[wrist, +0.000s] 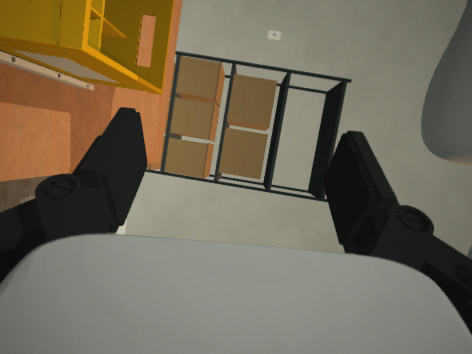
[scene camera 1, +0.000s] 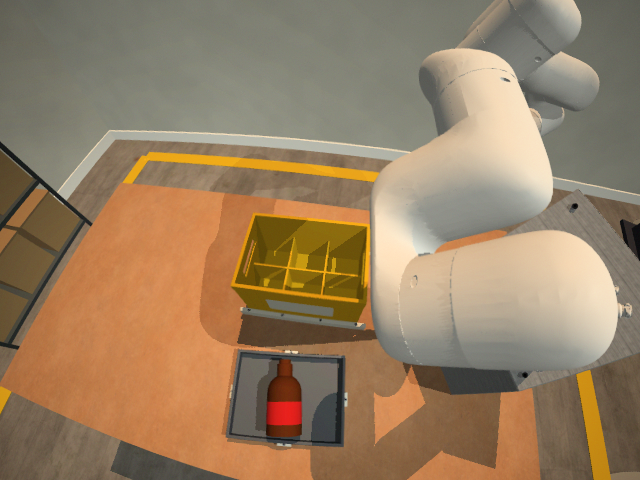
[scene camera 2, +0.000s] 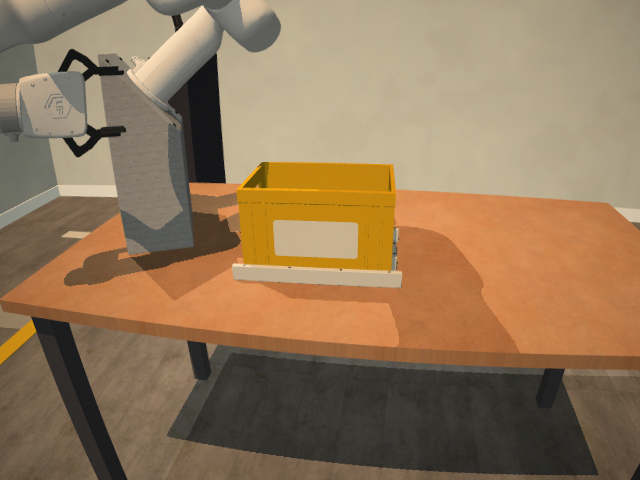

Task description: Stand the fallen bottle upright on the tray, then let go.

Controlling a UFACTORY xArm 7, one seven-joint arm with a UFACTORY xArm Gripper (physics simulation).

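Frame: origin at the arm's base, x up, y ahead, z left, level; centimetres.
Seen in the pictures: gripper, fingertip midpoint: (wrist: 239, 147) (scene camera 2: 124, 101); arm's base at its link origin: (scene camera 2: 147, 91).
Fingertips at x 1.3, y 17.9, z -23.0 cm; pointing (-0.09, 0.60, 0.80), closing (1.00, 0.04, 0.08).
Offsets run from my fingertips to a thing's top centre. "*": to the spot under its first point.
A brown bottle with a red label @[dx -26.7, dy +15.8, dz +51.0 cm] (scene camera 1: 283, 411) lies on its side in the grey tray @[* dx -34.1, dy +10.3, dz +43.1 cm] (scene camera 1: 323, 374) in scene camera 1, its neck toward the yellow crate and its base near the opposite tray wall. My gripper (scene camera 2: 124, 100) (wrist: 239, 147) is open and empty, its two black fingers spread wide. In scene camera 2 it is at the upper left, well above the table and away from the crate. The bottle and tray do not show in the wrist view. The gripper is hidden in scene camera 1.
A yellow divided crate @[dx -17.1, dy +23.6, dz +24.1 cm] (scene camera 1: 299, 304) (scene camera 2: 317, 197) (wrist: 30, 20) stands beside the tray, with a pale strip (scene camera 1: 302, 317) (scene camera 2: 317, 275) along its foot. The arm's grey pedestal (scene camera 1: 568, 227) (scene camera 2: 149, 170) stands on the table. A dark shelf rack (wrist: 327, 140) holds several boxes.
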